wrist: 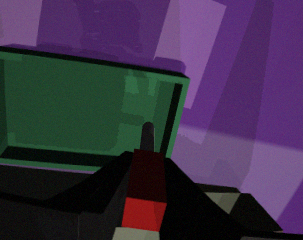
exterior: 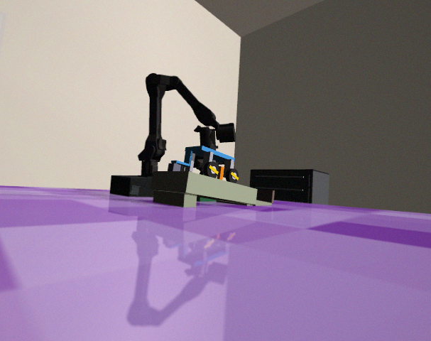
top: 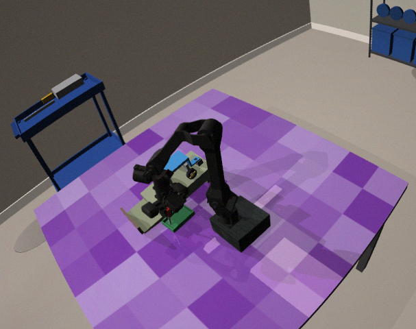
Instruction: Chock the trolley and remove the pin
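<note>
My gripper tip is 3 cm to the left of the green tray and 6 cm above it. The rest, counted from my gripper tip: yellow chock 7 cm ahead, 5 cm to the right, 3 cm above; brown lip 13 cm ahead, 11 cm to the left, 3 cm below; red-headed stop pin right at my gripper tip.
</note>
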